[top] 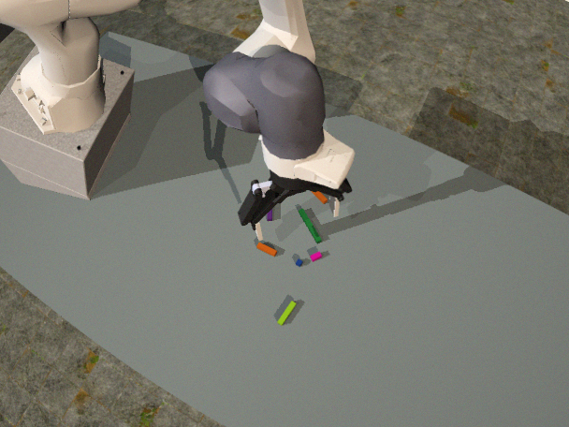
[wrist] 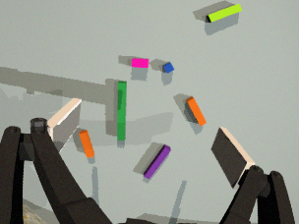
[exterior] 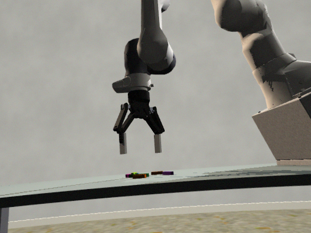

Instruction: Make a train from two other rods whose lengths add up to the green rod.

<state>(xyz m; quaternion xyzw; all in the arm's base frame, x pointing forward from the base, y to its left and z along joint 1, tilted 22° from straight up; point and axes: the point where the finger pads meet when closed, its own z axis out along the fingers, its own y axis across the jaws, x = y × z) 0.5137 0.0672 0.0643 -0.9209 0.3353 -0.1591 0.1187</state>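
Now: hand 8 cm above the magenta rod, 5 cm short of it and 1 cm to the left of it. The rest, counted from my hand: purple rod (8 cm below, 8 cm behind, 3 cm to the left); then blue rod (8 cm below, 4 cm to the right, 3 cm ahead); then green rod (8 cm below, 4 cm to the left, 1 cm ahead).
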